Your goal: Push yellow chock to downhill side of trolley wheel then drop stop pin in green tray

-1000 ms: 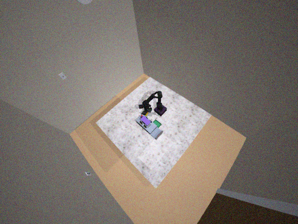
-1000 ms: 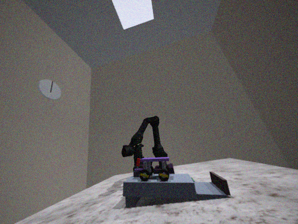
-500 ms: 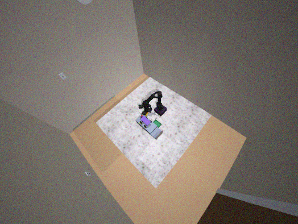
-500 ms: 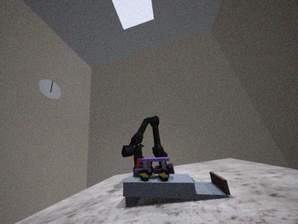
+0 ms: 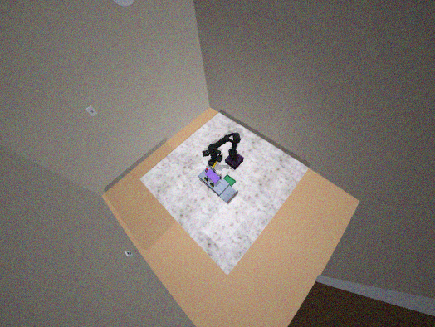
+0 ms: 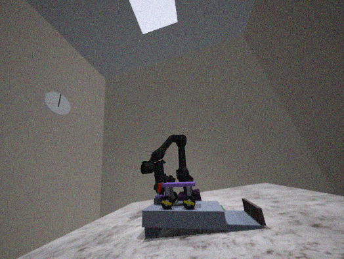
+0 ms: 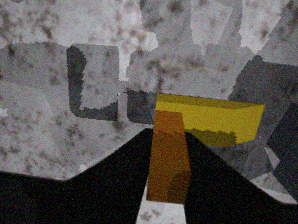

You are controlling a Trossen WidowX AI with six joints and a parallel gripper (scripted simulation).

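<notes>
The red-headed stop pin lies 140 mm ahead of my gripper tip, 60 mm above it and 20 mm to the left of it. From my gripper tip the other things lie so: purple trolley 170 mm ahead, 110 mm to the left, 40 mm above; then yellow chock 20 mm ahead, 10 mm to the left, 10 mm below; then grey ramp 170 mm ahead, 110 mm to the left, 20 mm below.
</notes>
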